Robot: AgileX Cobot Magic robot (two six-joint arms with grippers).
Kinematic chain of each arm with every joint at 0, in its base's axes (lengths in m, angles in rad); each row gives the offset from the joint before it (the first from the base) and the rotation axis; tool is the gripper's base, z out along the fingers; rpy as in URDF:
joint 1: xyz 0 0 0.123 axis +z
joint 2: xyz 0 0 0 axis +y
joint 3: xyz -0.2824 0 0.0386 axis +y
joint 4: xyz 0.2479 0 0.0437 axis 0.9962 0 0.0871
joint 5: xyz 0 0 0 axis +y
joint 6: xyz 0.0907 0 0.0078 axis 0.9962 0 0.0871
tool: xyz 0 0 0 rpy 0 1.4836 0
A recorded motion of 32 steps. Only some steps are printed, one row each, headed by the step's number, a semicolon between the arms.
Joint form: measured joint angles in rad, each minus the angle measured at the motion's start. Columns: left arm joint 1, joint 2, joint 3, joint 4, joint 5, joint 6; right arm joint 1, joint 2, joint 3, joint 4, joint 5, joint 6.
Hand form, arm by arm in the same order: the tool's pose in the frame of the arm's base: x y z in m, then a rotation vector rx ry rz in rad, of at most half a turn. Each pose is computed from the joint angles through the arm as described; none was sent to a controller.
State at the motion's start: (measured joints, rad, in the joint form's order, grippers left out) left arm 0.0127 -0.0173 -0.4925 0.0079 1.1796 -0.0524; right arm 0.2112 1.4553 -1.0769 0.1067 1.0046 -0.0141
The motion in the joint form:
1: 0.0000 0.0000 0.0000 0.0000 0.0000 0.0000; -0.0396 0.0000 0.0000 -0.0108 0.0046 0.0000
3: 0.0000 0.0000 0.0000 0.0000 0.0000 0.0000; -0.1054 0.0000 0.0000 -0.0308 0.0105 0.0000
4: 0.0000 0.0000 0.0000 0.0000 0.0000 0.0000; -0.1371 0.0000 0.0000 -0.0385 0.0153 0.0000
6: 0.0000 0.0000 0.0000 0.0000 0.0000 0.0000; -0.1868 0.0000 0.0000 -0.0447 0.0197 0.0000
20: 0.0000 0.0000 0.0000 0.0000 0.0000 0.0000; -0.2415 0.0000 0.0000 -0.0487 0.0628 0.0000
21: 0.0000 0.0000 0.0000 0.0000 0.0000 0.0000; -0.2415 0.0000 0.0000 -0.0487 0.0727 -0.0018
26: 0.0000 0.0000 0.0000 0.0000 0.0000 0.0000; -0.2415 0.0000 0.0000 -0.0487 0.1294 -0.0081
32: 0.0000 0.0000 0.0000 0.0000 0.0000 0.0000; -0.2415 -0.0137 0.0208 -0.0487 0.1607 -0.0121
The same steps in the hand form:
1: -0.0120 0.0005 0.2656 -0.0711 2.1522 -0.0134; 0.2713 0.0545 0.2696 -0.2092 2.8674 0.1571
3: -0.0120 0.0005 0.2656 -0.0711 2.1522 -0.0134; 0.2739 0.0350 0.2693 -0.1272 2.8755 0.1179
4: -0.0120 0.0005 0.2656 -0.0711 2.1522 -0.0134; 0.2745 0.0257 0.2692 -0.0866 2.8810 0.1017
6: -0.0120 0.0005 0.2656 -0.0711 2.1522 -0.0134; 0.2750 0.0115 0.2690 -0.0189 2.8854 0.0843
20: -0.0120 0.0005 0.2656 -0.0711 2.1522 -0.0134; 0.2714 -0.0036 0.2681 0.0568 2.9269 0.0718
21: -0.0120 0.0005 0.2656 -0.0711 2.1522 -0.0134; 0.2705 -0.0035 0.2679 0.0539 2.9368 0.0722
26: -0.0120 0.0005 0.2656 -0.0711 2.1522 -0.0134; 0.2654 -0.0033 0.2670 0.0431 2.9934 0.0756
32: -0.0120 0.0005 0.2656 -0.0711 2.1522 -0.0134; 0.2577 -0.0030 0.2649 0.0366 3.0317 0.0780

